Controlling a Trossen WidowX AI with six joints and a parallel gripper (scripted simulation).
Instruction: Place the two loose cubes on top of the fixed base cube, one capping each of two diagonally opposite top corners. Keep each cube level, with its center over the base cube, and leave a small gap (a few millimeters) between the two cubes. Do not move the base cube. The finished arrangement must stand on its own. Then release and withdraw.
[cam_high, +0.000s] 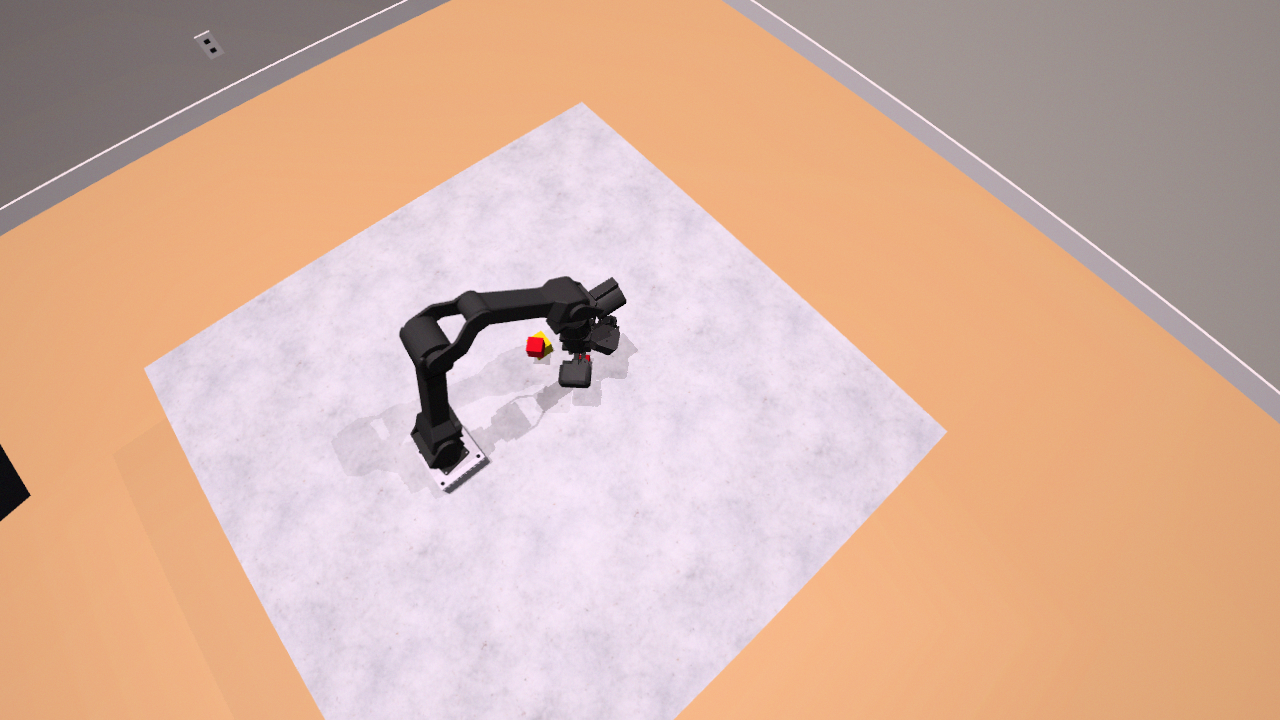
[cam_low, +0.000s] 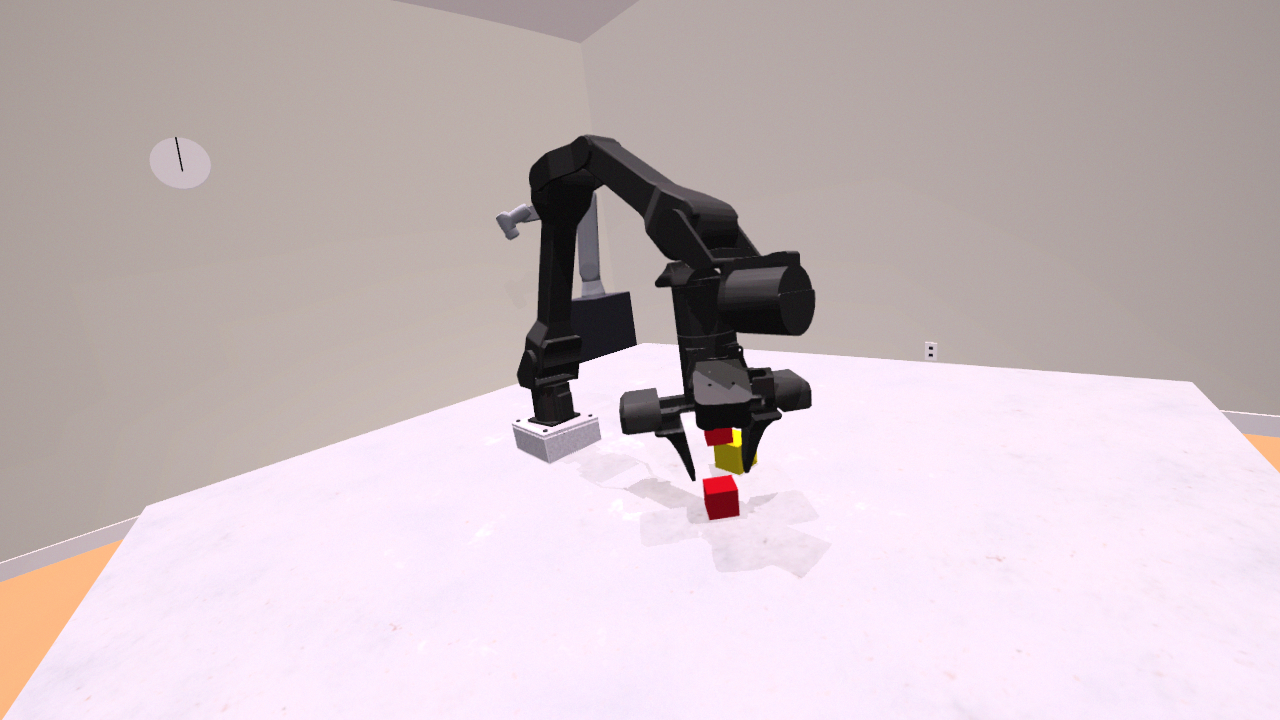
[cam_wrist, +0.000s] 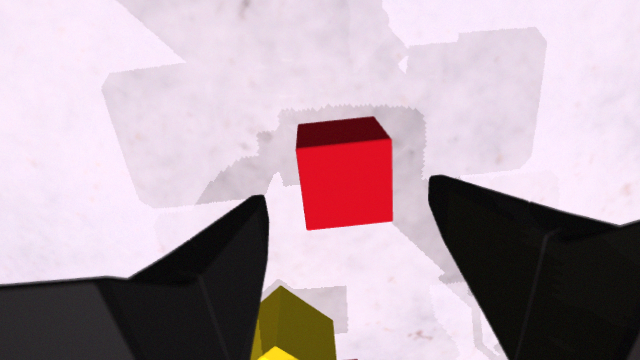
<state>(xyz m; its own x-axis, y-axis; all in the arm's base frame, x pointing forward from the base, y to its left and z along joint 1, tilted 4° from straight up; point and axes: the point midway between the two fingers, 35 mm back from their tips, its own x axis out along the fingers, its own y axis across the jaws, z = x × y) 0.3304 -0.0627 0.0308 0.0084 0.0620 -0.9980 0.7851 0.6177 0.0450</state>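
My gripper tip is now 30 mm above the red cube. Also, from my gripper tip: yellow base cube (30 mm behind, 100 mm to the left, 20 mm below).
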